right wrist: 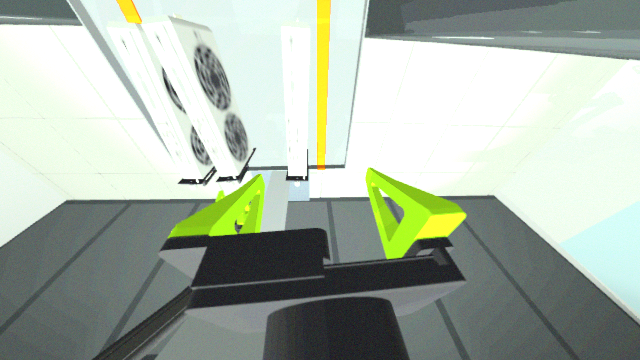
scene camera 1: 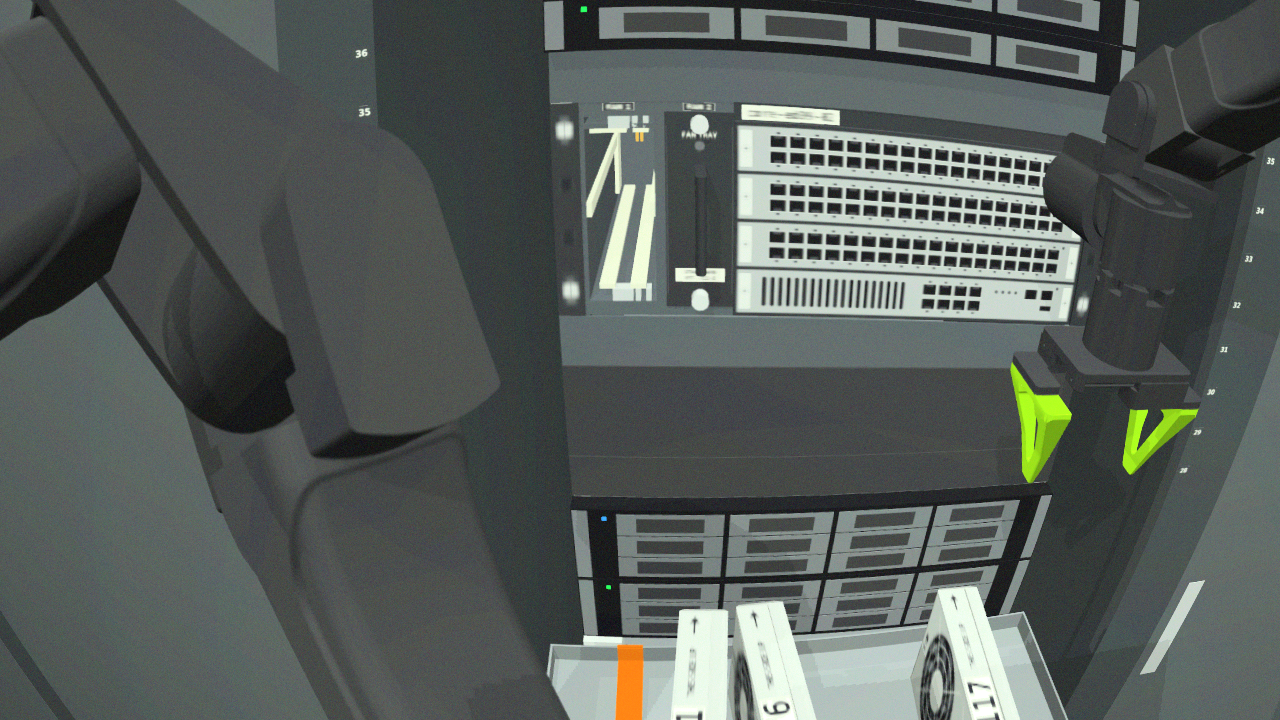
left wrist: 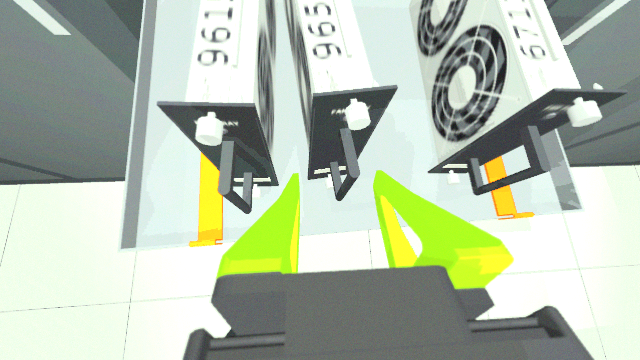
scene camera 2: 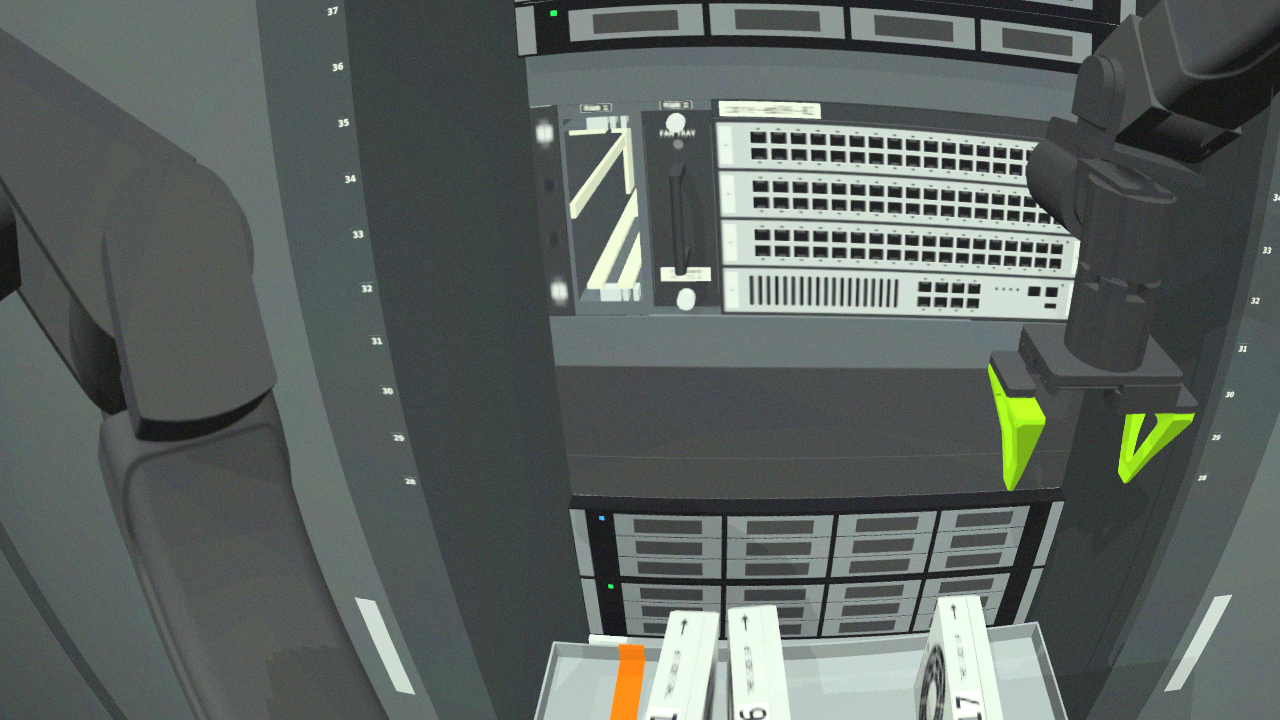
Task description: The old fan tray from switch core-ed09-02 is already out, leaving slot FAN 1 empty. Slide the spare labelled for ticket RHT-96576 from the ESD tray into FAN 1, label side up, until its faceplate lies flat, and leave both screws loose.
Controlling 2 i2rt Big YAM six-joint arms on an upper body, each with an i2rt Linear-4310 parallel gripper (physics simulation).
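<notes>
Three white spare fan trays stand in the ESD tray (scene camera 1: 859, 662) (scene camera 2: 841, 662) (left wrist: 135, 150) (right wrist: 340, 100), label edges up. The middle spare (scene camera 1: 769, 662) (scene camera 2: 756, 662) (left wrist: 340, 50) (right wrist: 182, 75) shows 965, its further digits cut off or blurred. The left spare (left wrist: 215, 75) shows 961; the right spare (left wrist: 535, 60) shows 671. My left gripper (left wrist: 337, 179) is half open and empty, with the middle spare's black handle between its fingertips in the picture. My right gripper (scene camera 1: 1079, 475) (scene camera 2: 1067, 484) (right wrist: 315, 176) is wide open and empty. Slot FAN 1 (scene camera 1: 620, 237) (scene camera 2: 614, 241) is open, pale rails inside.
The FAN 2 tray (scene camera 1: 699, 205) (scene camera 2: 677, 214) sits right of the slot, beside the switch's port cards (scene camera 1: 904, 201). Orange straps (left wrist: 210, 200) (right wrist: 322, 90) cross the ESD tray. Servers (scene camera 1: 778, 546) sit behind it. My left arm covers the left of both scene views.
</notes>
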